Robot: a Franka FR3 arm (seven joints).
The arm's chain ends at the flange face. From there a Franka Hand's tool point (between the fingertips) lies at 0.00 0.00 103.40 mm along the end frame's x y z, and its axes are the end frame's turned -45 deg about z.
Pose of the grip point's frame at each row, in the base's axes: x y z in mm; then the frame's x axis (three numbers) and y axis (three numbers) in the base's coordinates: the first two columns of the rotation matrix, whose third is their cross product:
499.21 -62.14 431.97 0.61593 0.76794 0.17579 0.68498 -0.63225 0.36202
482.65 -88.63 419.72 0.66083 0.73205 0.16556 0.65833 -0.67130 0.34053
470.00 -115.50 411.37 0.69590 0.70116 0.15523 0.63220 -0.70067 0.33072
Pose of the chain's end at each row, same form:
458.97 -51.53 526.63 0.91988 0.09595 0.38029 0.04883 -0.99008 0.13168
445.38 -76.63 515.42 0.93279 0.04296 0.35786 -0.00177 -0.99232 0.12372
434.78 -101.85 507.62 0.93911 0.00035 0.34362 -0.04504 -0.99124 0.12409

